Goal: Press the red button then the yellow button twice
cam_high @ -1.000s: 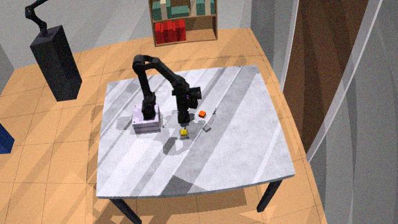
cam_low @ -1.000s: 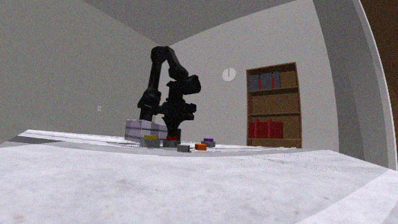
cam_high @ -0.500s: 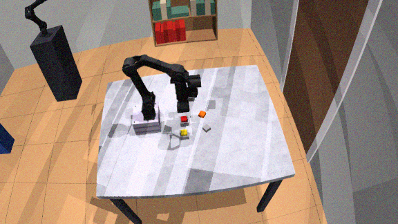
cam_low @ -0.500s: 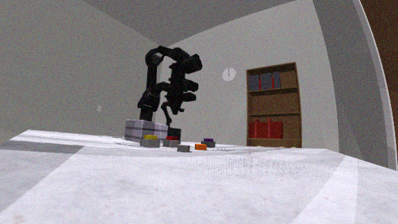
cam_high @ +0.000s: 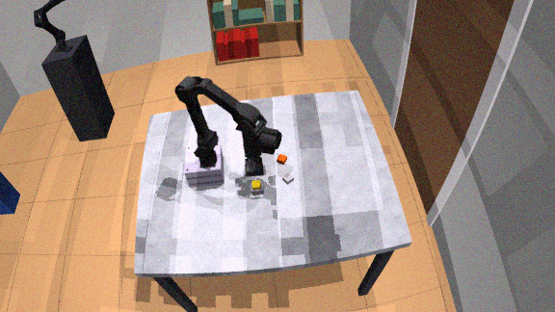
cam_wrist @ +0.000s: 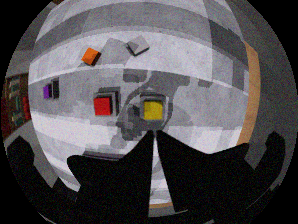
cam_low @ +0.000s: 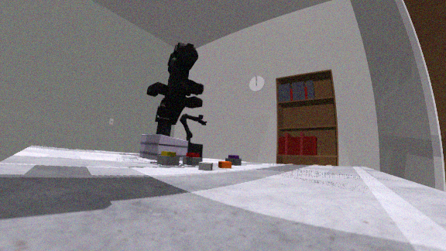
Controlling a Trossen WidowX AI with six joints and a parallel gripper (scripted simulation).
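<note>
Now: gripper tip 10 mm to the left of the yellow button and 90 mm above it. From my gripper tip the other things lie so: red button: 90 mm to the left, 90 mm below; then grey block: 120 mm ahead, 30 mm to the left, 120 mm below; then orange block: 110 mm ahead, 130 mm to the left, 120 mm below.
</note>
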